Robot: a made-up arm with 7 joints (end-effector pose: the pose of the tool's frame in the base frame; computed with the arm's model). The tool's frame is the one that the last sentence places.
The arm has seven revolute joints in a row. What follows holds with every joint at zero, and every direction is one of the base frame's.
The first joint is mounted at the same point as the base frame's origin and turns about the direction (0, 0.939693, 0.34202).
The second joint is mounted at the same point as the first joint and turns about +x.
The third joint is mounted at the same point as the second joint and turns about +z.
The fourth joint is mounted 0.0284 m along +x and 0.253 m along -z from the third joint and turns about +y.
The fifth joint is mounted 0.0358 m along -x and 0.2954 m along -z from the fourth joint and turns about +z.
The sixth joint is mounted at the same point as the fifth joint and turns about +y.
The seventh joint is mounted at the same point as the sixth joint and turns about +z.
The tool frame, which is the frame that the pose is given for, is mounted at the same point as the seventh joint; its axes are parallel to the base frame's.
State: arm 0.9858 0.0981 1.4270 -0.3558 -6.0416 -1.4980 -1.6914
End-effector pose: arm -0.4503 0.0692 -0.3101 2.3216 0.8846 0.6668
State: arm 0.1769 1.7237 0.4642 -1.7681 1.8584 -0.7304 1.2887
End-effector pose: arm 0.3034 0.2234 0.1294 -2.5591 -0.0882 1.5744
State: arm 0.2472 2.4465 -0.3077 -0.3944 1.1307 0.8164 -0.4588
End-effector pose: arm 0.1600 0.3820 0.3624 1.8092 -0.1029 0.2397
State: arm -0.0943 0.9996 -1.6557 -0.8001 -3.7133 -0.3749 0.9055
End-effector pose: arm 0.0304 0.2913 -0.4419 -0.3970 -0.4103 1.8934
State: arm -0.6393 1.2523 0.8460 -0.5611 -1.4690 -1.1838 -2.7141
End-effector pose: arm 0.2210 0.4956 0.0477 -1.6868 0.0870 1.4792
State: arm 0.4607 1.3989 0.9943 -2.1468 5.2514 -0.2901 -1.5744
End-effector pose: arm 0.2129 0.1927 0.1409 -1.8376 0.2734 1.0280
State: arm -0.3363 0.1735 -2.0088 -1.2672 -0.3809 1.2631 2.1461
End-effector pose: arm -0.0136 -0.1942 -0.4391 0.0174 -0.6308 -0.1324
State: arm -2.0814 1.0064 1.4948 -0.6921 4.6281 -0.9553 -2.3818
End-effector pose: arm 0.2399 0.3778 0.2981 2.8841 -0.1038 0.4756
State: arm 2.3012 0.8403 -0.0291 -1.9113 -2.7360 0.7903 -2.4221
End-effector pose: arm -0.3394 0.1180 -0.0888 -0.1190 -0.3777 0.7417
